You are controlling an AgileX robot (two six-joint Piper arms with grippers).
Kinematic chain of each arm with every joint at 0, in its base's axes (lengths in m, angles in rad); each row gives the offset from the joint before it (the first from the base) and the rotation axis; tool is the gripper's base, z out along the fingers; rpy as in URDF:
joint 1: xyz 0 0 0.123 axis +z
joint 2: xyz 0 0 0 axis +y
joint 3: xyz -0.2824 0 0.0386 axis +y
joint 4: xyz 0.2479 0 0.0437 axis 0.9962 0 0.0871
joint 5: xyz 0 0 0 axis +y
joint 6: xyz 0.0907 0 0.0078 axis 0.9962 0 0.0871
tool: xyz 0 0 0 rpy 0 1.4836 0
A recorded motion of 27 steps. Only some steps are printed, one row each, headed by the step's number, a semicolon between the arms.
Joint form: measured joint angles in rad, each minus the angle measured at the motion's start. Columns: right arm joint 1, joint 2, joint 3, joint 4, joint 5, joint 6; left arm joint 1, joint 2, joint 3, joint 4, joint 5, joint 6.
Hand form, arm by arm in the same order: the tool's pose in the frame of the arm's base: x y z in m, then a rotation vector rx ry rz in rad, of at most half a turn. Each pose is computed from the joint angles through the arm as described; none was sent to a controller.
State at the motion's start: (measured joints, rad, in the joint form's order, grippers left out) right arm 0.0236 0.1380 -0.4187 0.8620 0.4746 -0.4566; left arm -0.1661 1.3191 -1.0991 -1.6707 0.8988 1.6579
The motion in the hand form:
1: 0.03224 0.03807 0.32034 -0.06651 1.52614 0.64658; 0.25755 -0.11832 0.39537 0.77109 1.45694 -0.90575
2: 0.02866 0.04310 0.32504 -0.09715 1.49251 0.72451; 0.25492 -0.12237 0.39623 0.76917 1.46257 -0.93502
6: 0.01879 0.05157 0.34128 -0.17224 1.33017 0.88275; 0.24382 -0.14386 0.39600 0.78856 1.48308 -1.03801
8: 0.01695 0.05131 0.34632 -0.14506 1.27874 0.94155; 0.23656 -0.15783 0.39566 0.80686 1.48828 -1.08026
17: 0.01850 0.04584 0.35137 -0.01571 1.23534 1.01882; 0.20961 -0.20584 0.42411 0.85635 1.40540 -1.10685
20: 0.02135 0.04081 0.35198 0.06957 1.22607 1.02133; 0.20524 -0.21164 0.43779 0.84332 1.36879 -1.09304
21: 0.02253 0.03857 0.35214 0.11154 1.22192 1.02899; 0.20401 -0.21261 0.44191 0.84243 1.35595 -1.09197
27: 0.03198 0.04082 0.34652 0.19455 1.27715 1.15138; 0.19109 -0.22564 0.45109 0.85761 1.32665 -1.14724
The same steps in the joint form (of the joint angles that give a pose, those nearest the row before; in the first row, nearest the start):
1: 0.0001 0.0000 -0.0117 0.1334 0.0341 -0.0818; -0.0115 -0.0042 0.0000 0.0000 0.0000 -0.0210
2: 0.0000 0.0000 -0.0167 0.2641 0.0662 -0.1648; -0.0277 -0.0066 -0.0009 0.0014 0.0000 -0.0462
6: -0.0001 0.0000 -0.0234 0.6362 0.1219 -0.4408; -0.1165 -0.0083 -0.0009 0.0082 -0.0152 -0.1173
8: 0.0001 0.0000 -0.0234 0.7411 0.1176 -0.4824; -0.1782 -0.0083 -0.0009 0.0082 -0.0397 -0.1388
17: 0.0000 0.0000 -0.0242 0.8298 0.0502 -0.4433; -0.4159 -0.0043 -0.1005 0.0080 -0.2242 -0.1570
20: 0.0000 0.0000 -0.0242 0.8331 -0.0136 -0.4032; -0.4540 -0.0043 -0.1436 0.0065 -0.2759 -0.1570
21: 0.0000 0.0000 -0.0242 0.8332 -0.0415 -0.3767; -0.4609 -0.0043 -0.1565 0.0065 -0.2829 -0.1570
27: 0.0001 0.0370 -0.0082 0.8427 -0.0160 -0.2631; -0.5295 0.0002 -0.1881 -0.0003 -0.3052 -0.1763

